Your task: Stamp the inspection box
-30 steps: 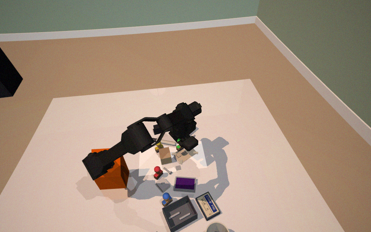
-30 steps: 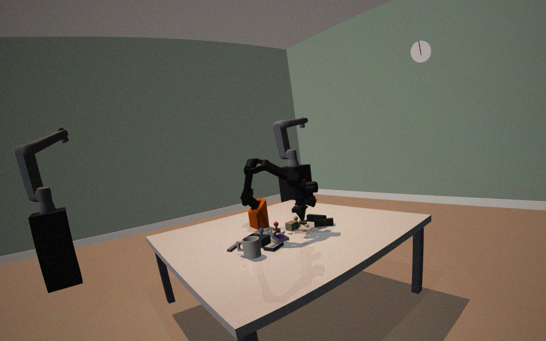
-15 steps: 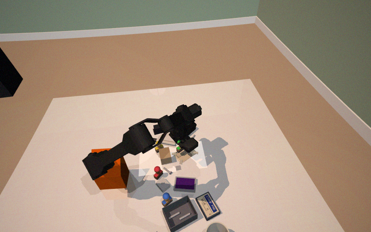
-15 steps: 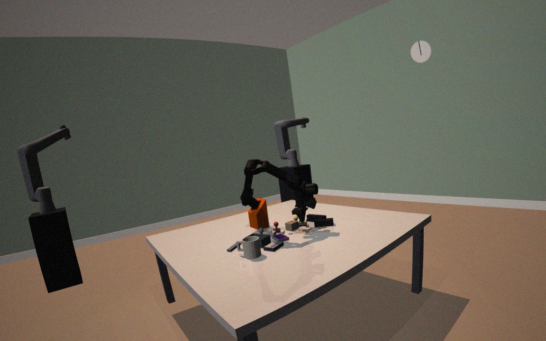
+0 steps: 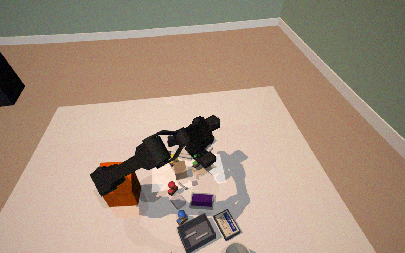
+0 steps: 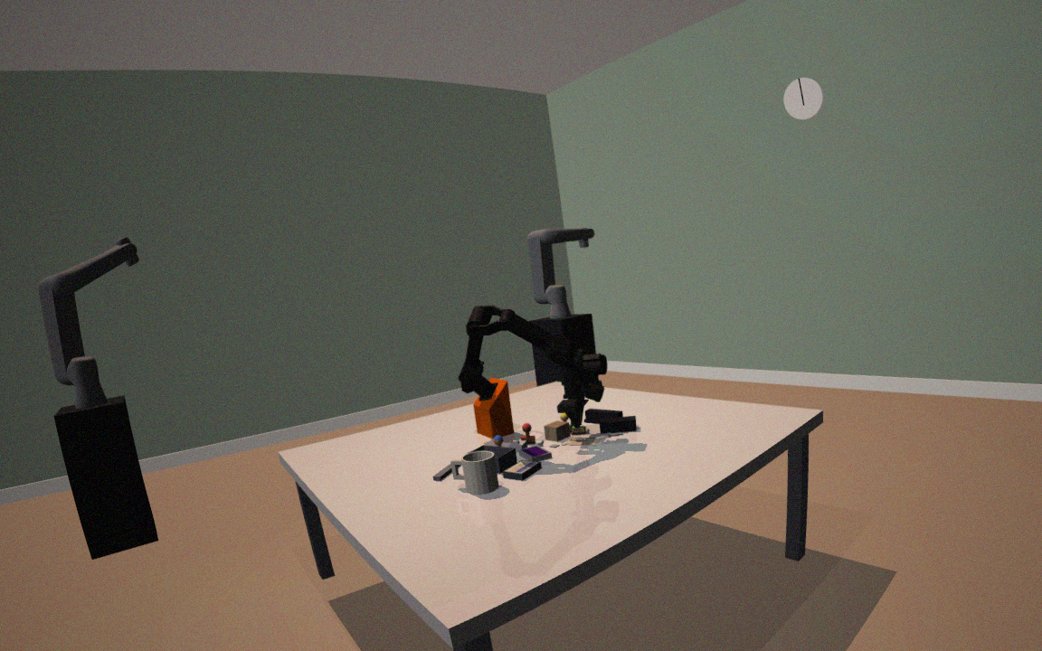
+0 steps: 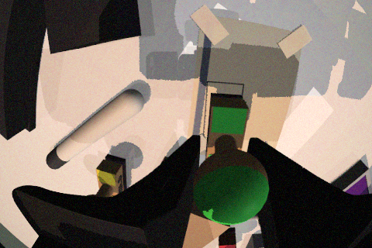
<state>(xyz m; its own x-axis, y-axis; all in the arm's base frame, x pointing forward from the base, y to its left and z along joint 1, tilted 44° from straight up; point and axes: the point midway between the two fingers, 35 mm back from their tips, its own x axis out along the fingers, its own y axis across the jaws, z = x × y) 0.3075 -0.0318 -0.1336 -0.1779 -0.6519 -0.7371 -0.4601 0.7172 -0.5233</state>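
Right now the tan card is 4 cm below my gripper tip, 2 cm ahead of it and 1 cm to the right of it. From my gripper tip the other things lie so: tan block 8 cm behind, 2 cm below, 1 cm to the right; then green-knobbed PASS stamp right at my gripper tip; then yellow-knobbed stamp 10 cm behind, 4 cm to the left, 2 cm below.
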